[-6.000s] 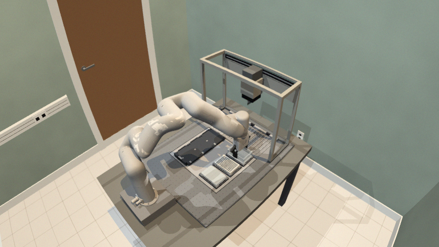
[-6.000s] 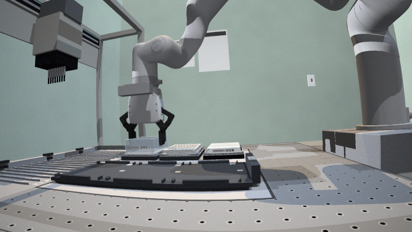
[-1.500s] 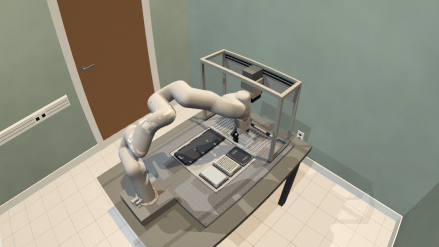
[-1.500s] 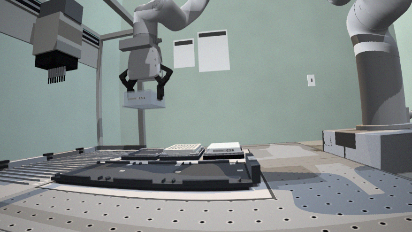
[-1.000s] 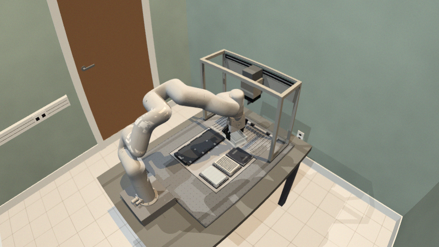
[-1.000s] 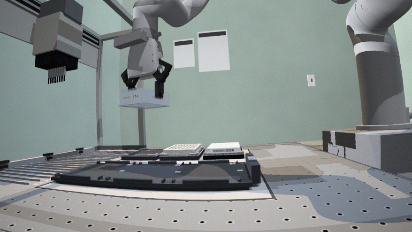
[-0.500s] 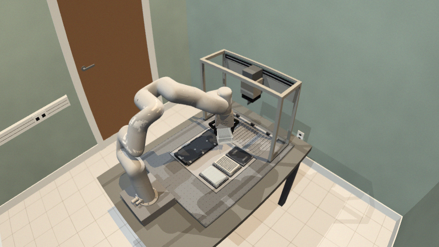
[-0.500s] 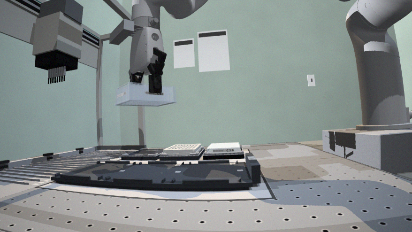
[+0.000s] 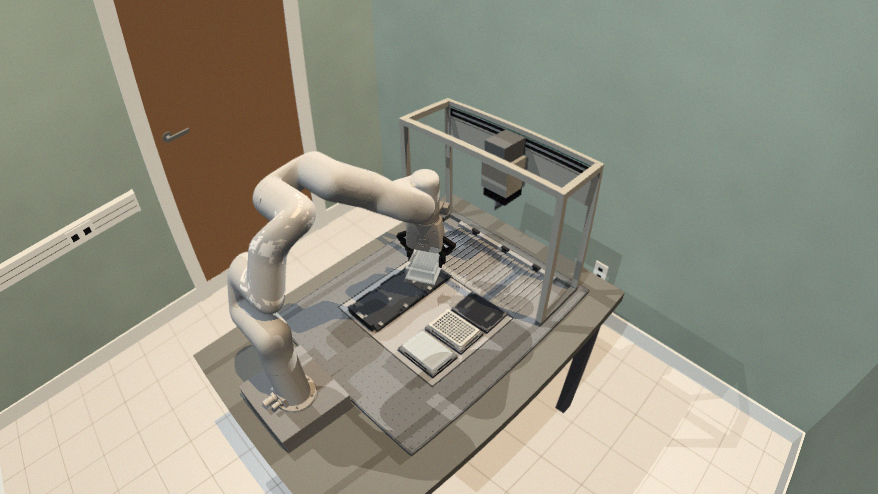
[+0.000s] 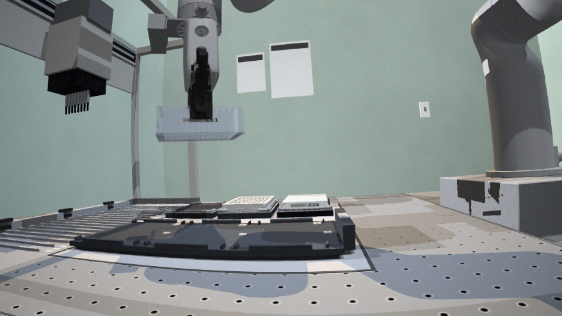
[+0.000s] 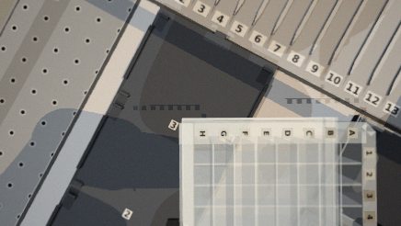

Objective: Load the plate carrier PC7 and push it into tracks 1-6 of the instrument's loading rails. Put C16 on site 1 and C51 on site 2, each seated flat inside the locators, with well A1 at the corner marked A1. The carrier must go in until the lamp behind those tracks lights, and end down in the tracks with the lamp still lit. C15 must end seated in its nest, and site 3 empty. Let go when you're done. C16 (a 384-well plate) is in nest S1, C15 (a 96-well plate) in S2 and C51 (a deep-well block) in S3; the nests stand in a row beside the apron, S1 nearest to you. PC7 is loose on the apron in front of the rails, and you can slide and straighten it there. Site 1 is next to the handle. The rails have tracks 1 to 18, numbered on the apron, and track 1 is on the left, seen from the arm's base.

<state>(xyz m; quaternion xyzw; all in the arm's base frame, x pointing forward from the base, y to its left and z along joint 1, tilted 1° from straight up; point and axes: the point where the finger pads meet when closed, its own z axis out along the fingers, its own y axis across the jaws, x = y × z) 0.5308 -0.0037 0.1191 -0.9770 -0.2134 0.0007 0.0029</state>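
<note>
My gripper is now 4 cm past the carrier PC7, 8 cm to the right of it and 15 cm above it. From my hand the other things lie so: 384-well plate C16 (16 cm behind, 14 cm to the right, 15 cm below); nest S3 (6 cm ahead, 16 cm to the right, 16 cm below); nest S1 (16 cm behind, 14 cm to the right, 16 cm below).
</note>
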